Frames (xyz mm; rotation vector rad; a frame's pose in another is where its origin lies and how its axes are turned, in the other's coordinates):
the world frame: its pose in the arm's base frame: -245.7 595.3 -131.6 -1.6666 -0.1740 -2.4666
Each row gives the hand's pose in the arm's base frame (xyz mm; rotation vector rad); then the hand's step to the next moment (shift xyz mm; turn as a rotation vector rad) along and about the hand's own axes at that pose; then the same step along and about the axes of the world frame.
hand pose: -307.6 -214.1 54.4 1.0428 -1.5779 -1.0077
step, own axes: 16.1 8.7 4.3 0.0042 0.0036 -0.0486
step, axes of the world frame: 14.7 10.4 -5.5 -0.0030 0.0179 0.0454
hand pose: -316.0 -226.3 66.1 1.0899 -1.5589 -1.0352
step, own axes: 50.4 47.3 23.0 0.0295 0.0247 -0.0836
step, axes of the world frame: 64.3 26.1 -22.2 0.0194 0.0461 0.0772
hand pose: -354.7 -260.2 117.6 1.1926 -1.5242 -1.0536
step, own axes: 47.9 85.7 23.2 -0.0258 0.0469 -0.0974
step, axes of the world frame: 97.2 21.2 -16.5 0.0252 -0.0064 0.1081
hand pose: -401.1 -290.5 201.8 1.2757 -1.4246 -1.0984
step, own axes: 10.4 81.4 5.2 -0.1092 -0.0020 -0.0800
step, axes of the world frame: 81.7 0.5 9.2 -0.0316 -0.0861 0.0996
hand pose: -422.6 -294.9 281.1 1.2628 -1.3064 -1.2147
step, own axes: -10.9 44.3 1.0 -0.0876 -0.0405 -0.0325
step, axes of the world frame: 42.0 -10.7 14.3 -0.0538 -0.0770 0.0394
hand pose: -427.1 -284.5 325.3 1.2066 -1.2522 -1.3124
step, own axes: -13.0 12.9 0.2 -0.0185 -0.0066 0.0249
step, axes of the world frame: 11.4 -11.8 8.1 0.0018 -0.0251 -0.0193
